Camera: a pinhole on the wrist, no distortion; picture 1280 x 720 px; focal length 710.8 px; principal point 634.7 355.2 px. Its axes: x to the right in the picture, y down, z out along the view. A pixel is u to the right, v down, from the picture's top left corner.
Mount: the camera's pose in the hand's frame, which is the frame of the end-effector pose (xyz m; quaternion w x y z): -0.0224 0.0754 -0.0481 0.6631 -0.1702 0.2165 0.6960
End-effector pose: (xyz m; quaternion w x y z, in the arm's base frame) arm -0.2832 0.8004 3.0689 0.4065 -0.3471 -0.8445 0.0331
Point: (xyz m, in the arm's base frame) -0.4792 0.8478 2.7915
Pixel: 42 546
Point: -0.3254 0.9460 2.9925
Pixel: 377 57
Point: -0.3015 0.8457 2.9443
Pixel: 138 563
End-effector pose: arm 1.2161 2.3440 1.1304 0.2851 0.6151 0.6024 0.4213
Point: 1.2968 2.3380 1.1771
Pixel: 248 261
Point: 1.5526 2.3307 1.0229
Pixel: 204 498
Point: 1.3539 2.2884 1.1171
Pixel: 130 671
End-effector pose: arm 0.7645 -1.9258 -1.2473 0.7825 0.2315 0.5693 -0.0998
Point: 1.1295 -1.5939 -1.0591
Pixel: 1008 363
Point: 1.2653 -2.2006 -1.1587
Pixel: 50 317
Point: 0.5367 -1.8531 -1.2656
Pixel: behind the camera
